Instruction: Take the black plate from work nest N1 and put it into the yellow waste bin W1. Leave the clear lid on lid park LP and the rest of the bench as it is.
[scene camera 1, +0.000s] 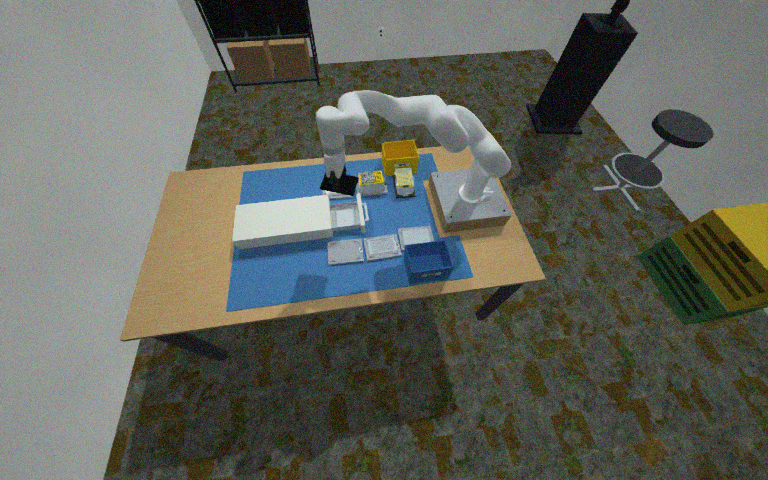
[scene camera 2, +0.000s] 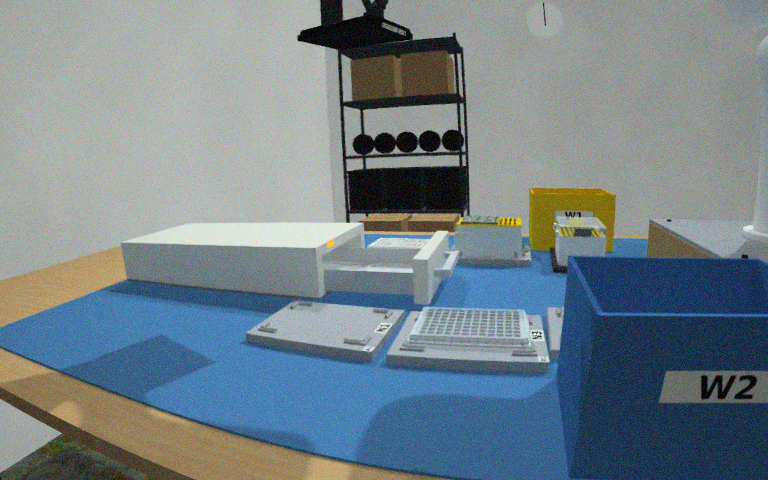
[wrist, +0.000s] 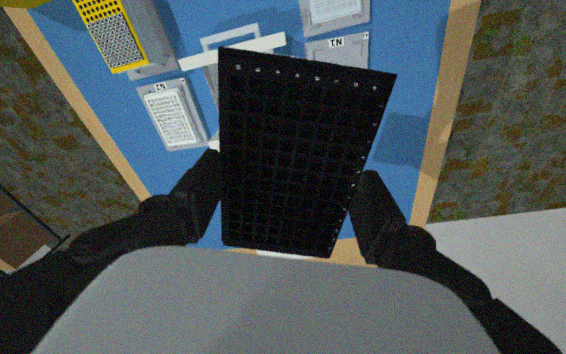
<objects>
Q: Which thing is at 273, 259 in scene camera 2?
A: A white instrument.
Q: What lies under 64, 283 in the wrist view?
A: My gripper.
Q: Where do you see a black plate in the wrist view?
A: At 294, 134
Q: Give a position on a white instrument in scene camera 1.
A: At 262, 224
</objects>
